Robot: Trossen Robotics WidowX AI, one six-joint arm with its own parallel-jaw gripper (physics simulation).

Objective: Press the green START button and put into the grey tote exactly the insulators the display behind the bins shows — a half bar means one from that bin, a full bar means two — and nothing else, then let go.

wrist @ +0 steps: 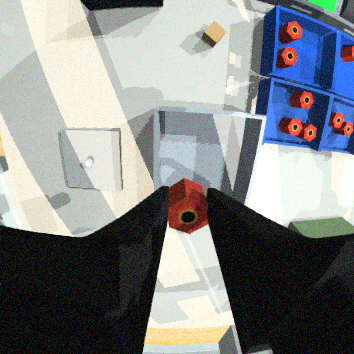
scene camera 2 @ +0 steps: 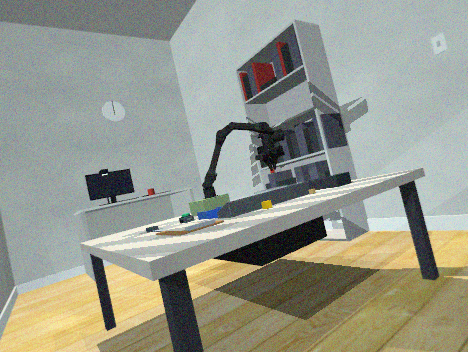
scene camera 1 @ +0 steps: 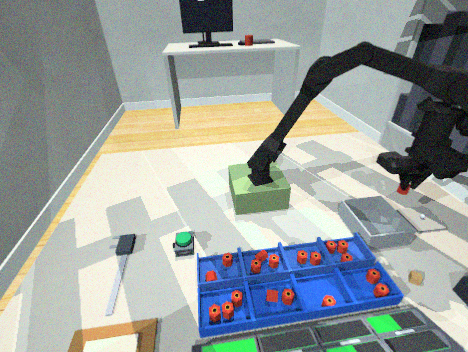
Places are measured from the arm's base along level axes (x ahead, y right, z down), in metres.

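Where they show: gripper, fingertip midpoint: (wrist: 187, 194) (scene camera 2: 273, 169) (scene camera 1: 407, 189); arm's base, origin of the base link: (scene camera 2: 210, 197) (scene camera 1: 260, 178).
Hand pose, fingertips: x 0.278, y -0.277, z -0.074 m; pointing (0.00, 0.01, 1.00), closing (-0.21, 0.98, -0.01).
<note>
Things, the pixels of their top centre, and the offset from my fingertips. "*": a spot on its surface instead.
- red insulator, middle of its top: (wrist: 187, 216) dy -0.002, dx -0.010, dz -0.007 m
- grey tote, middle of its top: (wrist: 206, 172) (scene camera 1: 376, 214) (scene camera 2: 270, 188) dy +0.028, dx -0.033, dz +0.104 m
- display, surface spot: (scene camera 1: 330, 331) * dy +0.342, dx +0.175, dz +0.111 m
- green START button, middle of its top: (scene camera 1: 183, 236) (scene camera 2: 185, 213) dy +0.555, dx -0.161, dz +0.117 m
- flat grey lid with a knob, middle of its top: (wrist: 89, 161) (scene camera 1: 421, 217) dy -0.138, dx -0.006, dz +0.150 m
- wooden cube, middle of its top: (wrist: 214, 31) (scene camera 1: 416, 275) dy +0.066, dx +0.137, dz +0.138 m
- caliper, middle of its top: (scene camera 1: 113, 265) (scene camera 2: 153, 227) dy +0.737, dx -0.150, dz +0.138 m
- clipboard, surface spot: (scene camera 1: 150, 330) * dy +0.662, dx +0.034, dz +0.152 m
- yellow cube, middle of its top: (scene camera 2: 265, 201) dy +0.486, dx +0.278, dz +0.130 m
My gripper (scene camera 1: 404, 185) (scene camera 2: 272, 170) (wrist: 187, 194) is shut on a red insulator (scene camera 1: 403, 190) (wrist: 187, 202), held high by the grey tote (scene camera 1: 395, 240) (wrist: 210, 111), overlapping its near edge in the wrist view. No insulator shows in the visible part of the tote; its near part is hidden. The blue bins (scene camera 1: 270, 322) (scene camera 2: 209, 214) (wrist: 326, 55) hold red insulators; the third bin of the row nearer the display shows one. The display (scene camera 1: 330, 331) behind them has green bars, partly cut off. The green START button (scene camera 1: 184, 238) (scene camera 2: 186, 215) stands left of the bins.
A flat grey lid with a knob (scene camera 1: 415, 221) (wrist: 107, 157) lies beside the tote. A wooden cube (scene camera 1: 416, 277) (wrist: 215, 34) lies beyond it. A green block (scene camera 1: 260, 202) carries the arm base. A caliper (scene camera 1: 126, 245), a clipboard (scene camera 1: 150, 330) and a yellow cube (scene camera 2: 267, 204) are around.
</note>
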